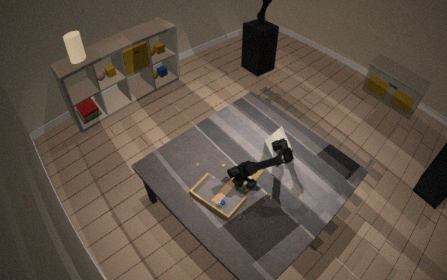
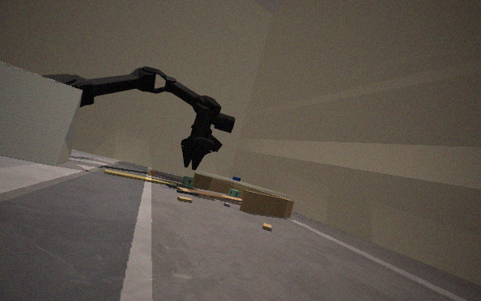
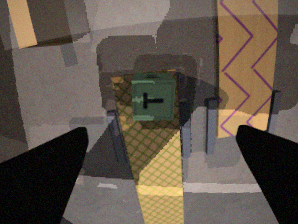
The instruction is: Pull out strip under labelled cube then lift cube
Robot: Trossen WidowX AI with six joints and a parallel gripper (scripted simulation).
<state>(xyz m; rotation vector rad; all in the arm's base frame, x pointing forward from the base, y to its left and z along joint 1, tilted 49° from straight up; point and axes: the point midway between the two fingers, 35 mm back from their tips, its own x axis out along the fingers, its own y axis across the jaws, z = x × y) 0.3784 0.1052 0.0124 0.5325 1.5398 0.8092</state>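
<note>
Now: gripper tip 10 cm past the yellow cross-hatched strip, 6 cm above it and 2 cm to the left of it. The rest, counted from my gripper tip: blue piece 19 cm ahead, 3 cm to the left, 1 cm above.
</note>
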